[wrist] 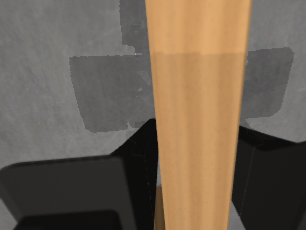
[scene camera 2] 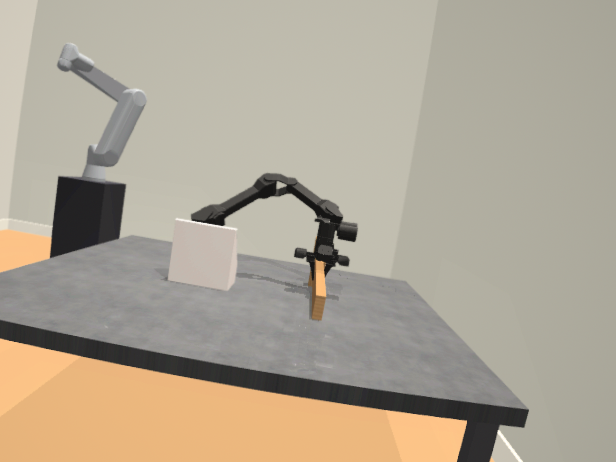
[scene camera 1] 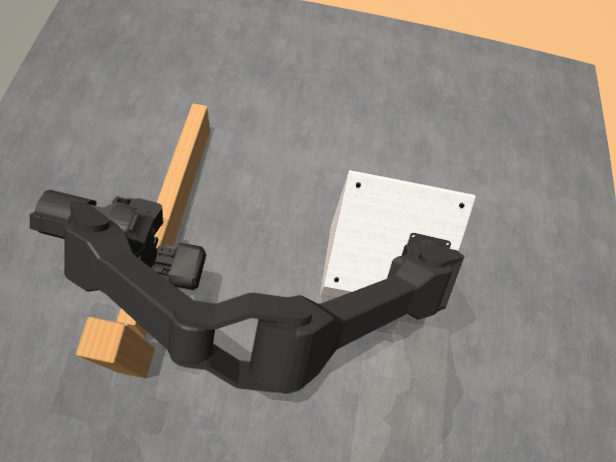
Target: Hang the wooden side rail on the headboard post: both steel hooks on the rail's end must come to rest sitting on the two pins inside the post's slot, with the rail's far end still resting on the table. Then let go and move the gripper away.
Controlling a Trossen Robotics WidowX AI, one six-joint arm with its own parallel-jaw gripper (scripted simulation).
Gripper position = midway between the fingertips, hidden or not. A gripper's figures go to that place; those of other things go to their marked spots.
Labels:
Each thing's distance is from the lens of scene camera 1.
gripper (scene camera 1: 151,275): 0.79 m
wooden side rail (scene camera 1: 174,195): 0.79 m

